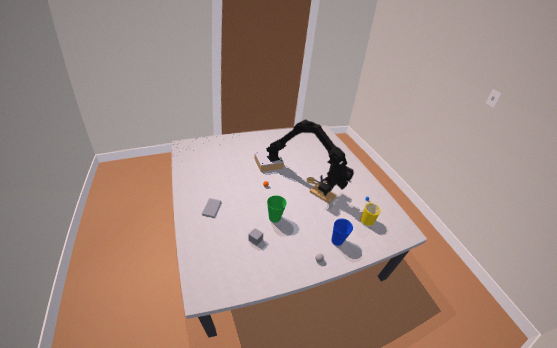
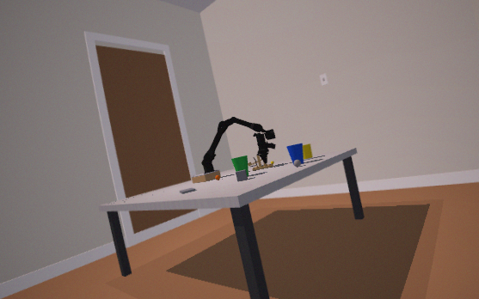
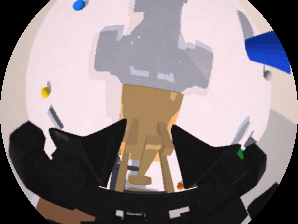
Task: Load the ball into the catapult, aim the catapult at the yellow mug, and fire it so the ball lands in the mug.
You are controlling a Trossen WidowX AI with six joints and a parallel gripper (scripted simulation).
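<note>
My gripper tip is now 22 cm past the orange ball, 29 cm to the left of it and 2 cm above it. From my gripper tip the other things lie so: wooden catapult 7 cm behind, 2 cm to the right, 2 cm above; small blue ball 13 cm ahead, 22 cm to the left, 2 cm below; small yellow ball 7 cm behind, 23 cm to the left, 2 cm below.
</note>
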